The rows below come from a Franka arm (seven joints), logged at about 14 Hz.
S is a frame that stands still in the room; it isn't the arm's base.
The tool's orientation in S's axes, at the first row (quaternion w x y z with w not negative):
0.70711, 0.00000, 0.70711, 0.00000
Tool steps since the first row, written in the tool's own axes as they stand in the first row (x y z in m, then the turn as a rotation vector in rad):
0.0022, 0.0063, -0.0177, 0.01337, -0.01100, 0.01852
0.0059, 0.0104, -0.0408, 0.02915, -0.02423, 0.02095
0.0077, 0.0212, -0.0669, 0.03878, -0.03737, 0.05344
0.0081, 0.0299, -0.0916, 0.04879, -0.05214, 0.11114
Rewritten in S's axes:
-0.0177, 0.0063, -0.0022, 0.01852, -0.01100, -0.01337
-0.0408, 0.0104, -0.0059, 0.02095, -0.02423, -0.02915
-0.0669, 0.0212, -0.0077, 0.05344, -0.03737, -0.03878
-0.0916, 0.0299, -0.0081, 0.11114, -0.05214, -0.04879

